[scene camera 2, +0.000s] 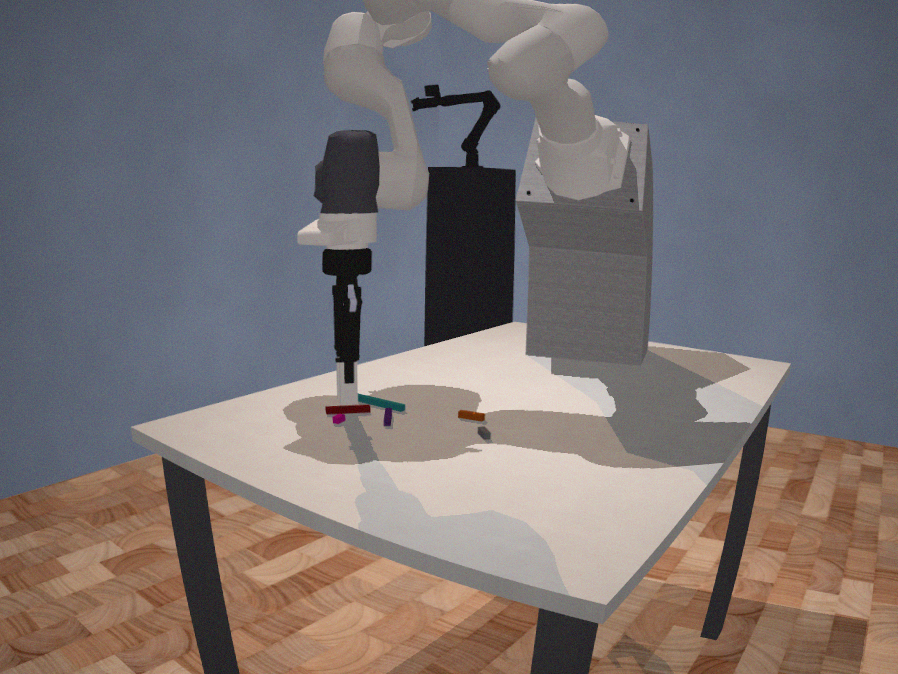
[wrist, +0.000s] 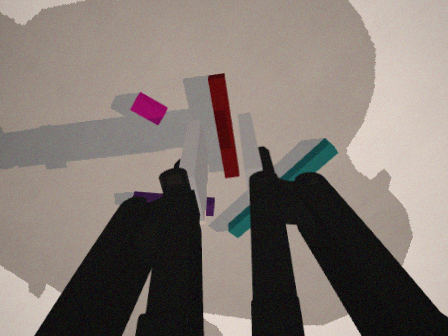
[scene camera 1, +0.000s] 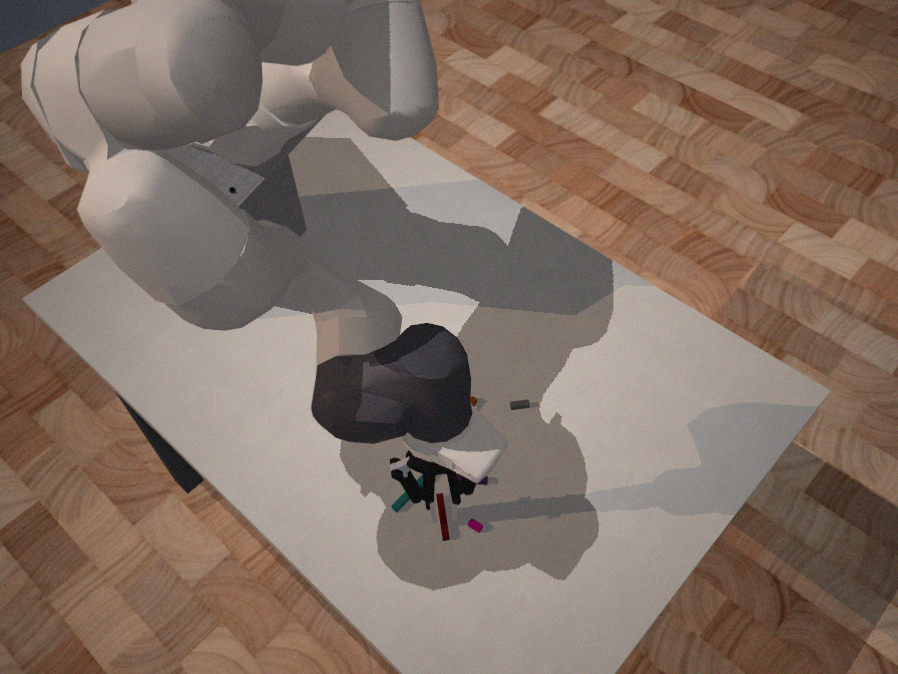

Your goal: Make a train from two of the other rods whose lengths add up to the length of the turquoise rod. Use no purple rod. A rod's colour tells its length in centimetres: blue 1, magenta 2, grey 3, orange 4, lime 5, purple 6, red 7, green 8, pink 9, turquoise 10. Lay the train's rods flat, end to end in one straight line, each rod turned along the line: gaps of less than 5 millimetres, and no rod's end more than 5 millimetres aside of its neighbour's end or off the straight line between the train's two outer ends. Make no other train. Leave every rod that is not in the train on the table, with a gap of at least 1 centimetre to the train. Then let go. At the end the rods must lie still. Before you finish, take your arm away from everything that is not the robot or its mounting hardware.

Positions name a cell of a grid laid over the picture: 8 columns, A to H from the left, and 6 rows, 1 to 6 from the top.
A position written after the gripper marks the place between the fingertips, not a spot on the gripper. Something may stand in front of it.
Observation:
In view: the gripper (scene camera 2: D4), a red rod (wrist: D2) and a turquoise rod (wrist: F3).
The gripper shows as well in the wrist view (wrist: D3) and in scene camera 1 (scene camera 1: D5).

